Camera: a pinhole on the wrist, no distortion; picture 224 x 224 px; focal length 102.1 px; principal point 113.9 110.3 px. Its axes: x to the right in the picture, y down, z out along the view. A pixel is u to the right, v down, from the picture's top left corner.
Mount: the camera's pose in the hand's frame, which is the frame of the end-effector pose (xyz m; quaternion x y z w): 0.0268 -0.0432 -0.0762 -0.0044 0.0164 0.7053 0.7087
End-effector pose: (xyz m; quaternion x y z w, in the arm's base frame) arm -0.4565 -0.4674 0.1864 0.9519 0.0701 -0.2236 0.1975
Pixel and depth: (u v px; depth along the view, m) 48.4 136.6 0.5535
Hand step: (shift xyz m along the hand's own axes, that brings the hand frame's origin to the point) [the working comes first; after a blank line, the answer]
In the camera's frame: -0.3551 0.1426 0.5535

-0.1079 -0.3812 0.4898
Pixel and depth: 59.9 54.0 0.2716
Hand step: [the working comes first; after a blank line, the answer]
In the camera's frame: -0.1436 -0.1498 0.2716

0.1805 -0.1796 0.1969
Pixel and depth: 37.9 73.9 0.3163
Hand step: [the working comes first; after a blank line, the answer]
In the camera's frame: -0.2354 -0.1128 0.3163

0.1439 -0.2698 0.2449
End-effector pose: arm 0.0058 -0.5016 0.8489 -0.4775 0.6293 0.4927 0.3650
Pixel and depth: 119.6 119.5 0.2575
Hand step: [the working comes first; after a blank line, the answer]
In the camera's frame: 0.0144 0.0232 0.2575

0.0081 -0.0212 0.1811
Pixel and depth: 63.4 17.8 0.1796
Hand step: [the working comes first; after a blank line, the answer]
In the camera's frame: -0.0888 -0.1627 0.1796

0.1921 -0.1275 0.1032
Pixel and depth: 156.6 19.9 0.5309
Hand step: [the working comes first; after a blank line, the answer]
In the camera's frame: 0.2220 -0.4701 0.5309

0.5068 0.1919 0.4399
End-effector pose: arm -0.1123 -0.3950 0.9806 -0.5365 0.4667 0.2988 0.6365
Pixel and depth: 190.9 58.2 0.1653
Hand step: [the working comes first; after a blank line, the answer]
In the camera's frame: 0.1247 -0.0843 0.1653

0.1145 0.0858 0.0839
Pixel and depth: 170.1 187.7 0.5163
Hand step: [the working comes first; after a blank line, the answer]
In the camera's frame: 0.2842 0.3914 0.5163

-0.3544 0.2580 0.4380
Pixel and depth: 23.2 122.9 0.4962
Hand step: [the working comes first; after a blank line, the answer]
In the camera's frame: -0.4408 0.0612 0.4962

-0.0280 -0.4689 0.4337
